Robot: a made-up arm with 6 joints.
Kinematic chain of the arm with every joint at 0, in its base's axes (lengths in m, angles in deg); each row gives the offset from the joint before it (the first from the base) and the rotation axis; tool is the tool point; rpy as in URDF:
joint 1: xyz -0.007 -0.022 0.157 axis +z
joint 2: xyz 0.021 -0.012 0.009 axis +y
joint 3: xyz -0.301 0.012 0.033 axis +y
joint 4: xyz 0.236 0.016 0.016 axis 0.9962 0 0.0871
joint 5: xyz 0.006 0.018 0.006 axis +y
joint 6: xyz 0.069 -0.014 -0.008 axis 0.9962 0 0.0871
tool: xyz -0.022 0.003 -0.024 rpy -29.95 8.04 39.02
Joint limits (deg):
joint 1: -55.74..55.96
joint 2: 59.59..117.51
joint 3: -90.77..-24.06
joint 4: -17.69..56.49
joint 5: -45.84..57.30
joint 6: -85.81..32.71
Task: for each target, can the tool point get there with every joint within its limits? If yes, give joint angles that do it. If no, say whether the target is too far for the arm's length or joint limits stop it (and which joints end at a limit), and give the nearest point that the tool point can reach.
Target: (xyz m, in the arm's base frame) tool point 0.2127 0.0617 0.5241
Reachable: yes | joints 19.52 70.43 -82.66 11.05 -6.50 -61.51
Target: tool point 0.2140 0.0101 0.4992
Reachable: yes | joints 7.28 66.77 -72.96 6.28 -18.08 -57.97
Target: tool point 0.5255 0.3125 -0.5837
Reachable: no: too far | nearest point 0.2558 0.1431 0.1429 | short by 0.793 m
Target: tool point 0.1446 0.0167 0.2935
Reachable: yes | joints -0.88 65.86 -33.01 48.22 21.23 -41.03
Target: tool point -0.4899 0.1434 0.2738
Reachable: no: joint limits stop it (at a limit: joint 1, joint 2, joint 3, joint 4, joint 5) | nearest point -0.0100 0.0880 0.3015 | short by 0.484 m
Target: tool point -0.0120 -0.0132 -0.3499
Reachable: no: joint limits stop it (at a limit: joint 1, joint 2, joint 3, joint 4) | nearest point 0.0764 0.1344 0.1212 | short by 0.502 m
